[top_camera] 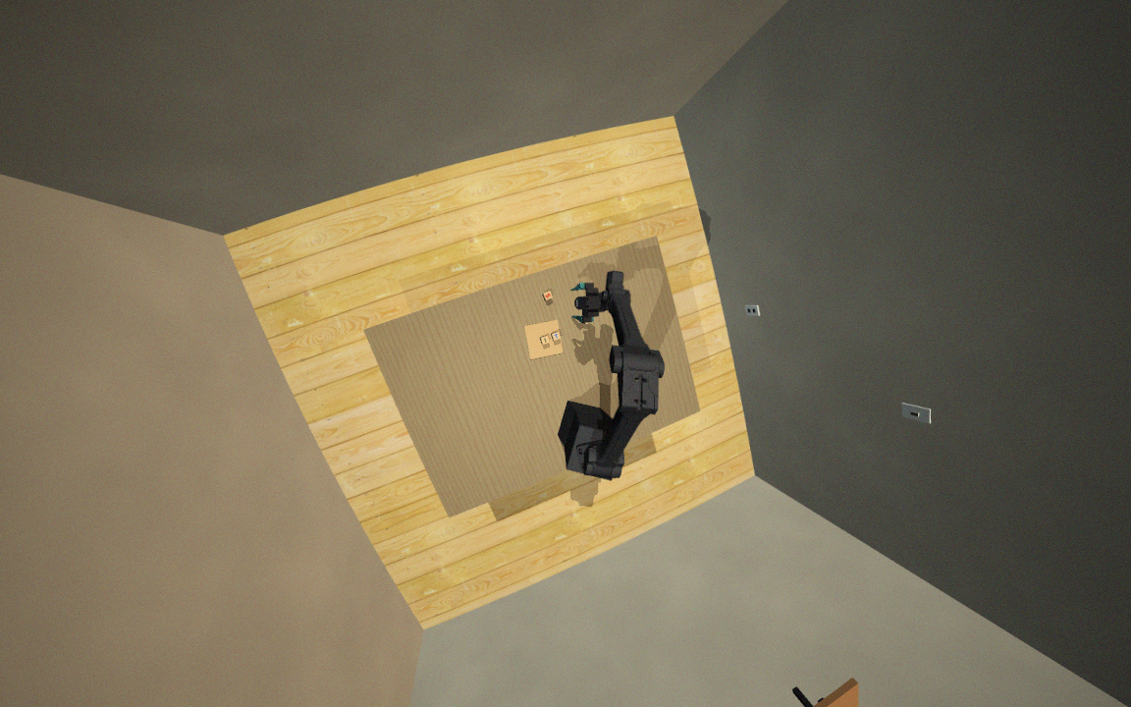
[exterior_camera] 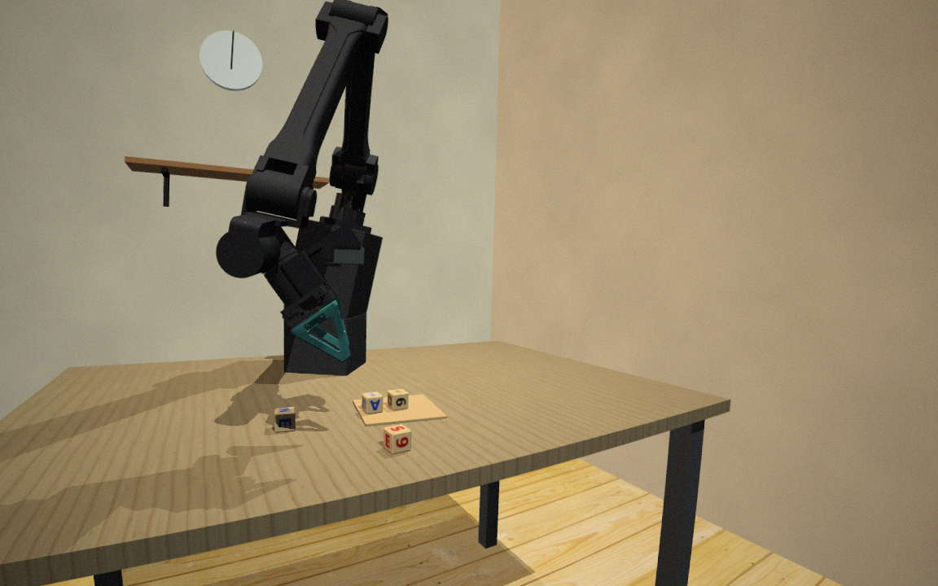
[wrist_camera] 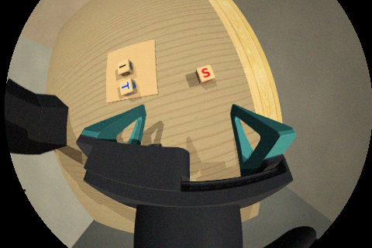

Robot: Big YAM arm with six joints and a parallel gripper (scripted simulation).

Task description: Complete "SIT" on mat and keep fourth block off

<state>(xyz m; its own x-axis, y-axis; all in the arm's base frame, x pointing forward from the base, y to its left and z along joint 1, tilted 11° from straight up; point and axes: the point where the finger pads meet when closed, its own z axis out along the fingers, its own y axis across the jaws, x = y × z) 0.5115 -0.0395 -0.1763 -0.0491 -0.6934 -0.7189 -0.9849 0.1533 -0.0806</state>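
My hand is 120 mm above the letter block, 70 mm to the right of it and 50 mm short of it. Round my hand: tan mat: 140 mm below, 130 mm behind, 120 mm to the left.
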